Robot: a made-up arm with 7 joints.
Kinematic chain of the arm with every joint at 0, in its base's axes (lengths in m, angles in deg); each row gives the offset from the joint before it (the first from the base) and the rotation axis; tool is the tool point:
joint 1: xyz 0.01 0.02 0.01 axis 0 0.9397 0.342
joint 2: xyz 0 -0.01 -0.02 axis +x
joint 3: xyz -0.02 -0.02 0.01 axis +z
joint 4: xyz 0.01 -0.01 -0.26 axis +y
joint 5: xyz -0.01 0 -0.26 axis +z
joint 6: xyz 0 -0.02 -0.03 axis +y
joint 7: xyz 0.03 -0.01 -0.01 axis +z
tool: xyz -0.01 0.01 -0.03
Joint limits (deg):
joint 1: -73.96..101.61
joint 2: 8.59..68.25
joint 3: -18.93..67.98
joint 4: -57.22..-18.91
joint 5: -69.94..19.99
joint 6: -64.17..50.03
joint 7: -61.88..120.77
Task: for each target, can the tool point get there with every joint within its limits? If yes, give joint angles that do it. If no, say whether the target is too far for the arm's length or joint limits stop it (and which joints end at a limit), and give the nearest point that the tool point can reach.
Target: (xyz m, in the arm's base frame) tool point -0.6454 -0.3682 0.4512
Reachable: no: too far | nearest point -0.5710 -0.1029 0.0810 | short by 0.461 m
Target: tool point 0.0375 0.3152 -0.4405
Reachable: yes | joints 16.57 22.38 45.79 -45.67 -53.64 -9.26 -4.31
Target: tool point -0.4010 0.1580 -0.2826
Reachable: yes | joints 80.60 32.65 0.79 -50.61 -4.03 -17.57 19.89
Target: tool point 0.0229 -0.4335 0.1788
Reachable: no: joint limits stop it (at a limit: joint 1, joint 2, joint 3, joint 4, joint 6, joint 7) | nearest point 0.4019 -0.2379 0.0487 | short by 0.446 m
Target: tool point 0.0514 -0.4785 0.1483
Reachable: no: joint limits stop it (at a limit: joint 1, joint 2, joint 3, joint 4, joint 6, joint 7) | nearest point 0.4025 -0.2418 0.0431 | short by 0.436 m
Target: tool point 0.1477 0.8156 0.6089
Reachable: no: too far | nearest point 0.1751 0.4430 0.2414 | short by 0.524 m
